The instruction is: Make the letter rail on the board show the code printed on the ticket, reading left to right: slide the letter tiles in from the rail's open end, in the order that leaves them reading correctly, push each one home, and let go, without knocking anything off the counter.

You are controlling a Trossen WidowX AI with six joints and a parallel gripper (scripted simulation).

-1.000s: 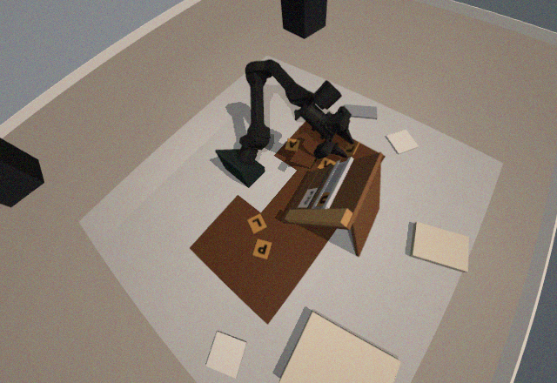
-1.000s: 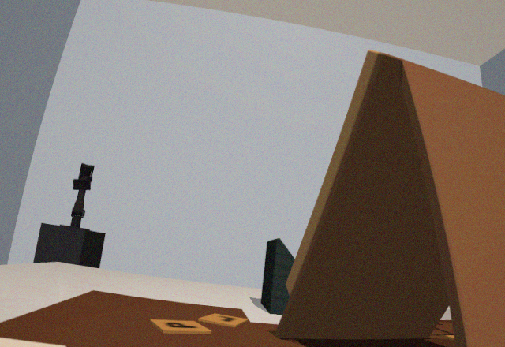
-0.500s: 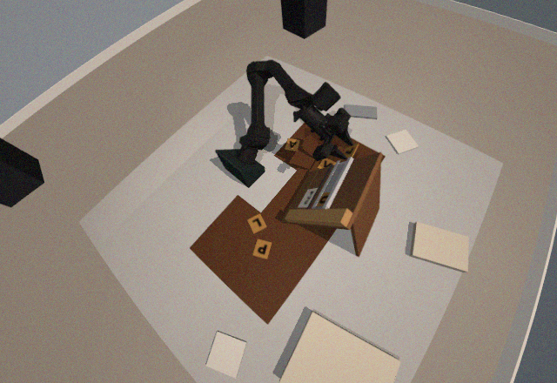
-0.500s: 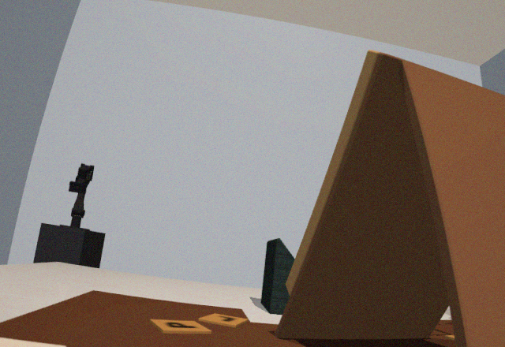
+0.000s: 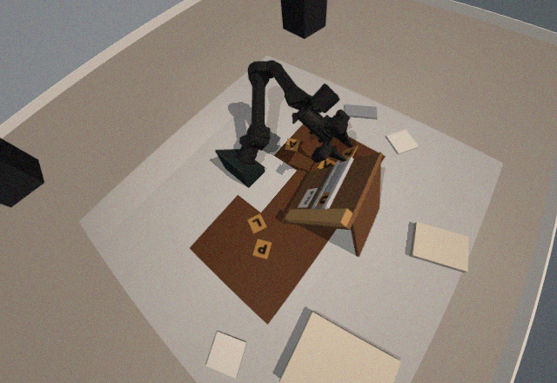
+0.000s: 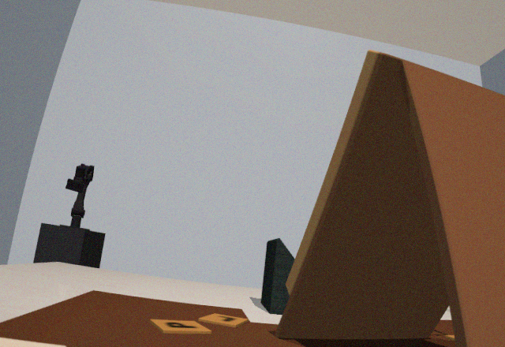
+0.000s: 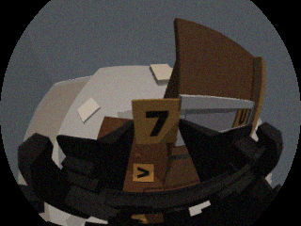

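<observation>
The white ticket lies 10 mm behind my gripper tip, 180 mm to the right of it and 90 mm below it. Round my gripper tip: letter tile (right at my gripper tip); brown mat (100 mm behind, 200 mm to the right, 180 mm below); grey slab (160 mm behind, 340 mm to the left, 180 mm below).
</observation>
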